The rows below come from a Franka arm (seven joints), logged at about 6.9 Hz.
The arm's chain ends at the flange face. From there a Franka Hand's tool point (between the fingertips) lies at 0.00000 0.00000 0.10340 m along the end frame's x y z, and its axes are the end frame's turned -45 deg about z.
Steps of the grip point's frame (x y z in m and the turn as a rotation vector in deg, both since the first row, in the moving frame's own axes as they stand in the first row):
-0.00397 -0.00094 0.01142 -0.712 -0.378 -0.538
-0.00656 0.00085 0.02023 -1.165 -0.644 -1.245
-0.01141 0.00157 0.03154 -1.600 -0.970 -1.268
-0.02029 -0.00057 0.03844 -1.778 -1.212 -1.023
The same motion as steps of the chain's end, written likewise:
-0.00390 0.00075 0.01143 -0.771 0.236 -0.538
-0.00473 0.00294 0.02026 -1.279 0.368 -1.245
-0.00780 0.00591 0.03160 -1.817 0.445 -1.268
-0.01551 0.01014 0.03851 -2.114 0.400 -1.023

